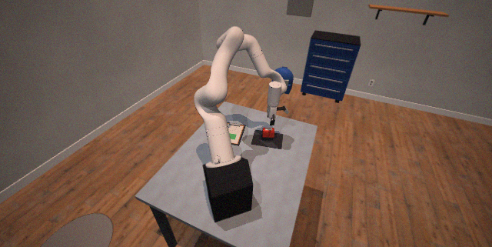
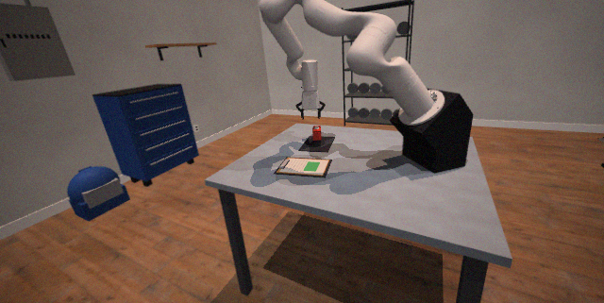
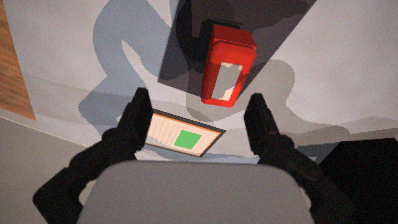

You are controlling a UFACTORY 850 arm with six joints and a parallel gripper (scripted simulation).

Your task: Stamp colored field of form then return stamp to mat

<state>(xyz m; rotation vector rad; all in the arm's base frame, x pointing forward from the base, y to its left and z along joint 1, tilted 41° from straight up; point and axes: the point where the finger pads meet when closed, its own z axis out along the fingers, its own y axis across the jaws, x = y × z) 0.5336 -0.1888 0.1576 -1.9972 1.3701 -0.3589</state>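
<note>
My hand is 3 cm past the red stamp and 11 cm above it. Also, from my hand: clipboard (5 cm behind, 29 cm to the left, 16 cm below); then stamp base (3 cm behind, 15 cm below); then mat (3 cm behind, 16 cm below).
</note>
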